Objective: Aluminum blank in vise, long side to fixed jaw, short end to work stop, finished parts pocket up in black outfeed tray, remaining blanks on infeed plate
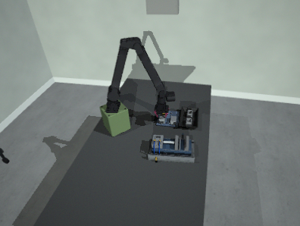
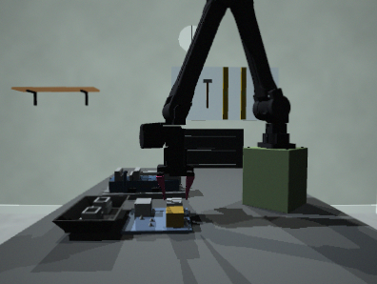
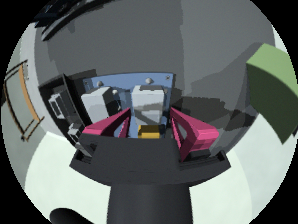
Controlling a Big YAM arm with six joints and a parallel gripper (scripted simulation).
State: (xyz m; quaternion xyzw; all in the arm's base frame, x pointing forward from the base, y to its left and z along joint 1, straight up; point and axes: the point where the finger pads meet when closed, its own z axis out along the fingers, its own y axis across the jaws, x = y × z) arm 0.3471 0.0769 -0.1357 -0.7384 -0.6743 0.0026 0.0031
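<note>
The gray aluminum blank is 30 mm below my hand. Round my hand: vise (290 mm to the right, 90 mm ahead, 10 mm below); then yellow brass blank (90 mm to the left, 30 mm below, 10 mm ahead).
</note>
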